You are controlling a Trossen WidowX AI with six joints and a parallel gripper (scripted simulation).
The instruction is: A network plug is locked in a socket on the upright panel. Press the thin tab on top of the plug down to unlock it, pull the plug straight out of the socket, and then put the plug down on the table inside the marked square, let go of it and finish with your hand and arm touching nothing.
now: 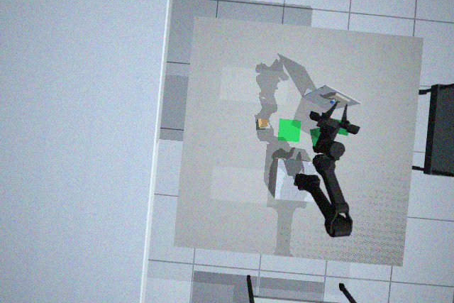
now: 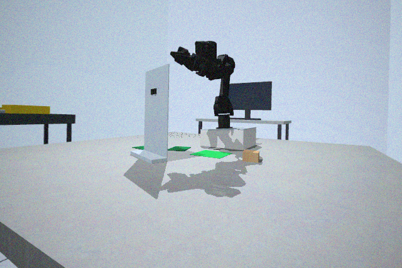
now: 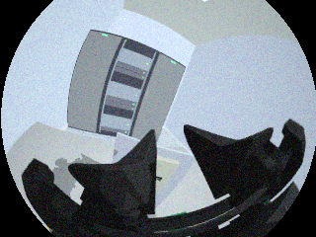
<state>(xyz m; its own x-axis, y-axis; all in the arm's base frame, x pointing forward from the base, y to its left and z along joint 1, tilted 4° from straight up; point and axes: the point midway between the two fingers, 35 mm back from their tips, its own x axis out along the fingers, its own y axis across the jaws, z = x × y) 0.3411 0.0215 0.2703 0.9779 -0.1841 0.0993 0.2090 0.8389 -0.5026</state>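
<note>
My gripper tip is now 130 mm above the network plug, 40 mm short of it and 20 mm to the left of it. The rest, counted from my gripper tip: orange block (340 mm below, 250 mm to the left, 110 mm behind); then upright grey panel (220 mm below, 60 mm ahead, 30 mm to the right); then green marked square (350 mm below, 130 mm behind, 90 mm to the left).
</note>
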